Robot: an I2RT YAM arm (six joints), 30 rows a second.
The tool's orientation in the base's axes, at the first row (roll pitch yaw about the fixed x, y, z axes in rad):
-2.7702, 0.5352, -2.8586
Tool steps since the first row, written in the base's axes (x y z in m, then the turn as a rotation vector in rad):
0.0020, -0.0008, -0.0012, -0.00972, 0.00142, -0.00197
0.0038, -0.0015, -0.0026, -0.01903, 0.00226, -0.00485
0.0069, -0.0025, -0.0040, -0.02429, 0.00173, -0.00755
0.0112, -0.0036, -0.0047, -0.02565, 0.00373, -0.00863
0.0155, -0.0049, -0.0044, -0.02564, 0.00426, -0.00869
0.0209, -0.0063, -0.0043, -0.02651, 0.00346, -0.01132
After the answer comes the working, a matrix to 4 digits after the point.
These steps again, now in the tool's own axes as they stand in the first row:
-0.0008, -0.0005, 0.0022, 0.00869, 0.00276, -0.00415
-0.0015, -0.0009, 0.0045, 0.01765, 0.00522, -0.00721
-0.0031, -0.0017, 0.0076, 0.02350, 0.00600, -0.00787
-0.0060, -0.0029, 0.0108, 0.02469, 0.00834, -0.00819
-0.0094, -0.0045, 0.0132, 0.02459, 0.00886, -0.00825
-0.0136, -0.0063, 0.0165, 0.02684, 0.00899, -0.00646

The tool's axes in the first row as the columns of a matrix, in the base's axes (rounded; the answer above uses it unrounded):
-0.8260, -0.0825, 0.5577
-0.2402, 0.9464, -0.2158
-0.5100, -0.3122, -0.8015

